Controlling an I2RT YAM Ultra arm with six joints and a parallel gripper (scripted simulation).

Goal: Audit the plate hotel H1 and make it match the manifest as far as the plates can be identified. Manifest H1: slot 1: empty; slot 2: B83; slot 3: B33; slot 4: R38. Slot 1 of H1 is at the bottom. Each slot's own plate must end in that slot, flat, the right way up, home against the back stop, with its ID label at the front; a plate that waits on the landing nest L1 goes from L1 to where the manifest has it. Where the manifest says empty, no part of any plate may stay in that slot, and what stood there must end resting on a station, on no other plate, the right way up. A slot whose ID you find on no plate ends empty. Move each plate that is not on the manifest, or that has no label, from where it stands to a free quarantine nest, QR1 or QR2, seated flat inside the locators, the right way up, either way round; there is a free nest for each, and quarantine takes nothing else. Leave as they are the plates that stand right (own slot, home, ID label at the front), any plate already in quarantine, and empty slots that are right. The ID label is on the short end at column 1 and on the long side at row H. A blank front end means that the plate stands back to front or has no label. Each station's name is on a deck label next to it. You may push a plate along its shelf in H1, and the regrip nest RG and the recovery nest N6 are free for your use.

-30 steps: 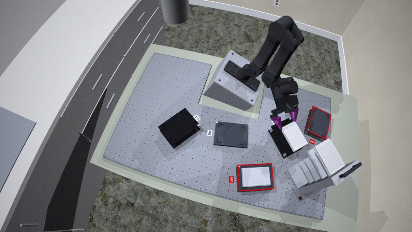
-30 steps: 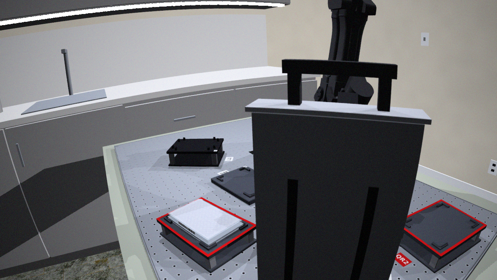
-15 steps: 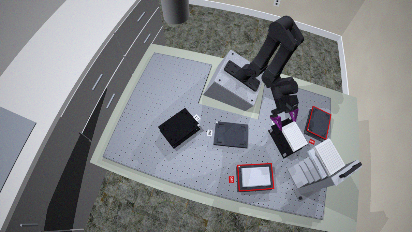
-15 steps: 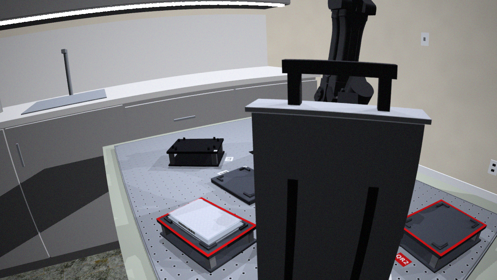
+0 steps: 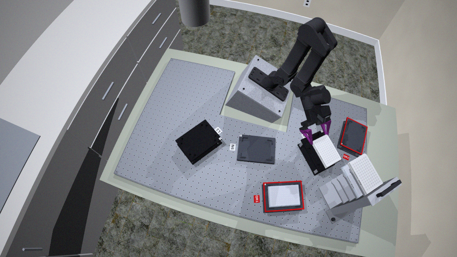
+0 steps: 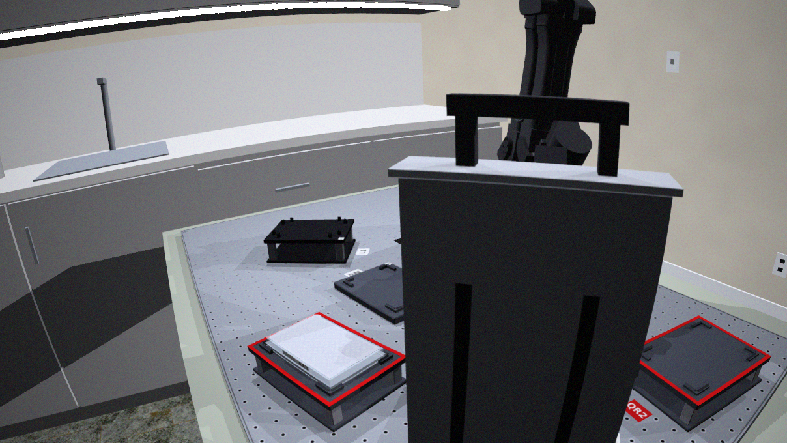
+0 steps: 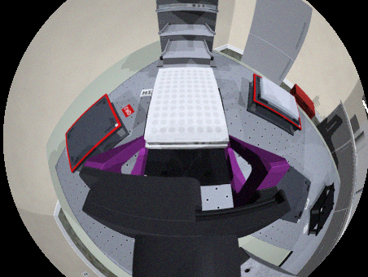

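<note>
My hand is 30 mm short of the regrip nest RG, 30 mm to the right of it and 40 mm above it. Round my hand: recovery nest N6 (120 mm ahead, 230 mm to the right, 90 mm below); then quarantine nest QR2 (130 mm behind, 180 mm to the left, 60 mm below); then plate labelled B33 (140 mm ahead, 170 mm to the left, 110 mm above).
</note>
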